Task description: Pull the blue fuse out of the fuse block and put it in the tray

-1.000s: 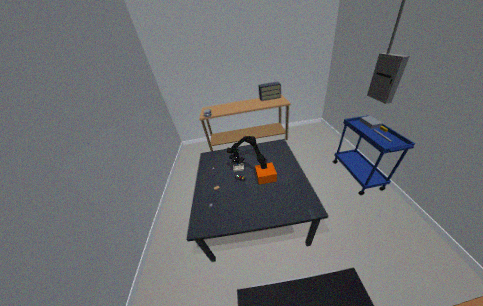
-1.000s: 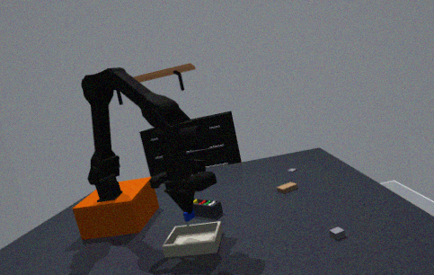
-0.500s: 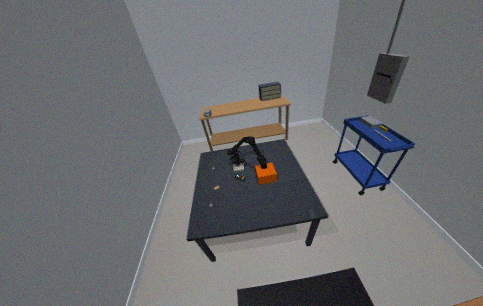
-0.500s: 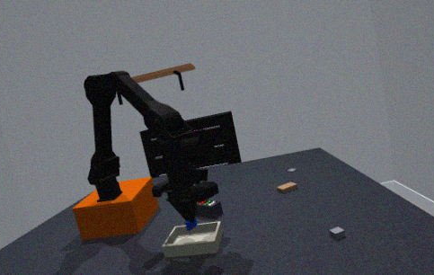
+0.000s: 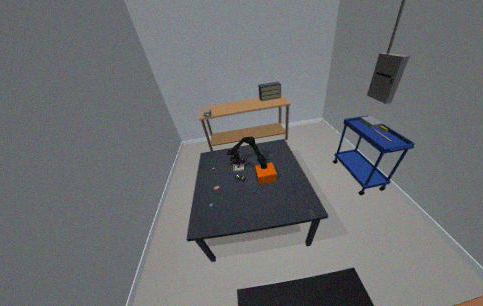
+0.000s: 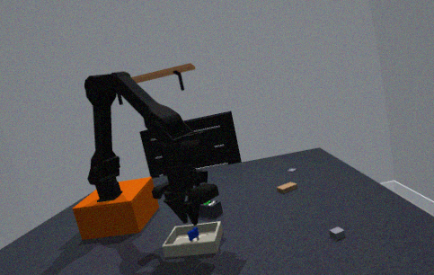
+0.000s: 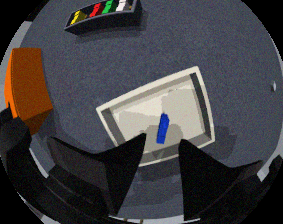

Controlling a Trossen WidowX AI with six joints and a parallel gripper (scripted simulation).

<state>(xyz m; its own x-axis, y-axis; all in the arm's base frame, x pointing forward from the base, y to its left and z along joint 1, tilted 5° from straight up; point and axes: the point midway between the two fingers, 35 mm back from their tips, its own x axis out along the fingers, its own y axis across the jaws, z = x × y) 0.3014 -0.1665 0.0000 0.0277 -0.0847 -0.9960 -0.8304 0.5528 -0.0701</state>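
My gripper tip is now 3 cm above the blue fuse. Round my gripper tip: small disc (50 cm to the left, 33 cm ahead, 6 cm below); then cream tray (5 cm below); then grey cube (33 cm ahead, 6 cm to the right, 5 cm below).
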